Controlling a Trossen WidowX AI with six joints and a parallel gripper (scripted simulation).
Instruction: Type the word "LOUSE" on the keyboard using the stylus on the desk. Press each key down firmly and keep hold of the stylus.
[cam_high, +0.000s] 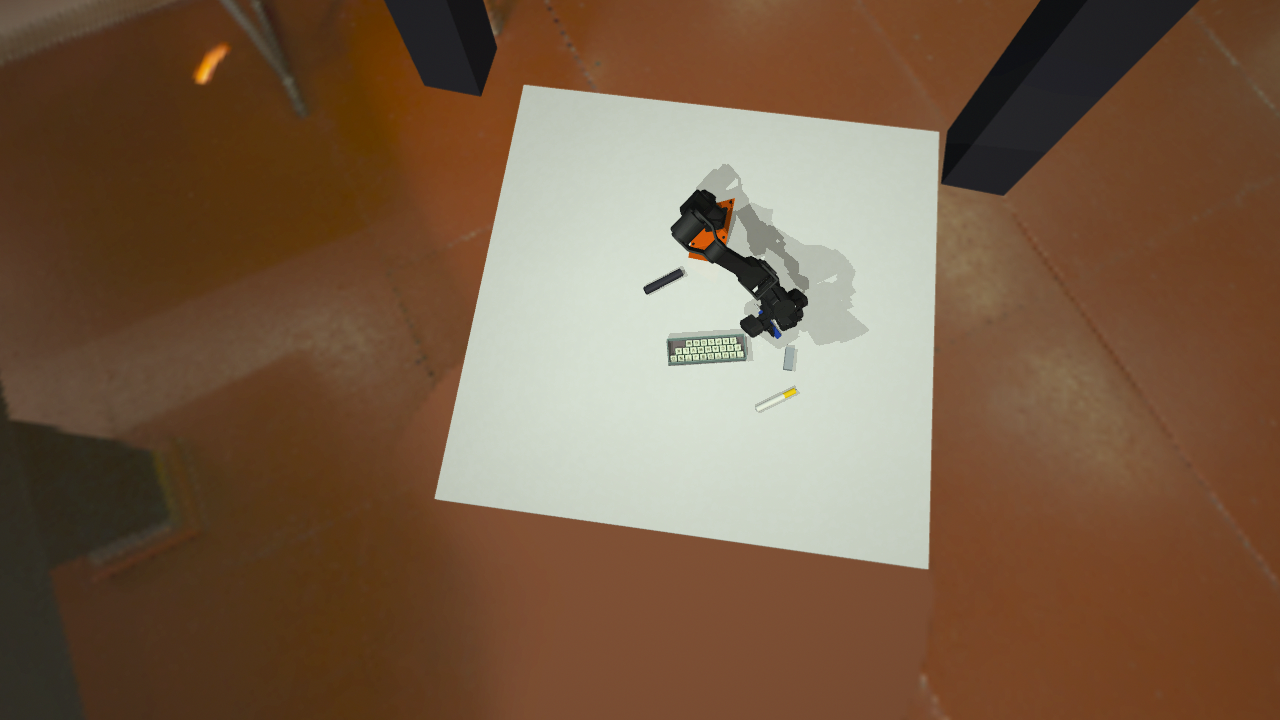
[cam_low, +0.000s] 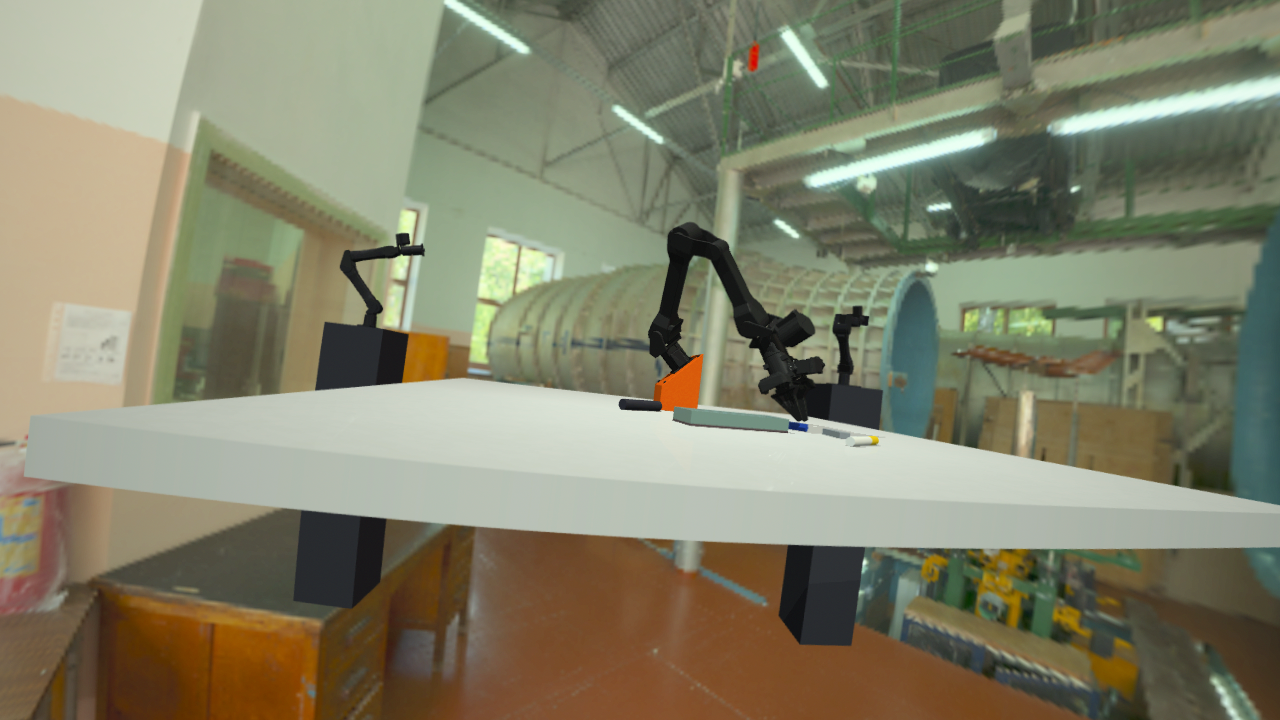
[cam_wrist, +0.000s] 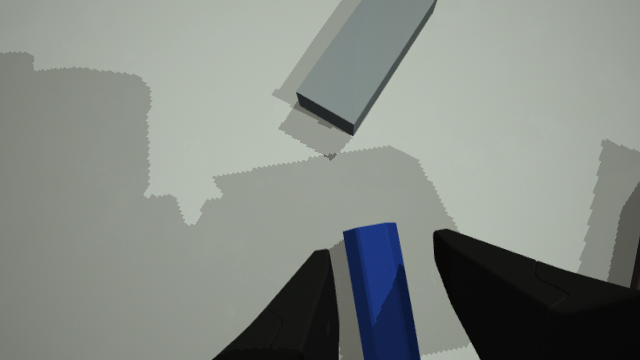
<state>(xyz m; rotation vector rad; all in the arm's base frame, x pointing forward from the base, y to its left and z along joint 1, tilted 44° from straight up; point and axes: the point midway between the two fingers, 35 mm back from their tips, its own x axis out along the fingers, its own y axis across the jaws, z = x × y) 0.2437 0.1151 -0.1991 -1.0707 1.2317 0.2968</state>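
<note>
My gripper tip is 50 mm past the blue stylus, 50 mm to the left of it and 10 mm above it. From my gripper tip the other things lie so: yellow pen (180 mm ahead, 40 mm to the left, 10 mm below); black cylinder (90 mm behind, 350 mm to the right, 10 mm below); grey block (60 mm ahead, 40 mm to the left, 20 mm below).
</note>
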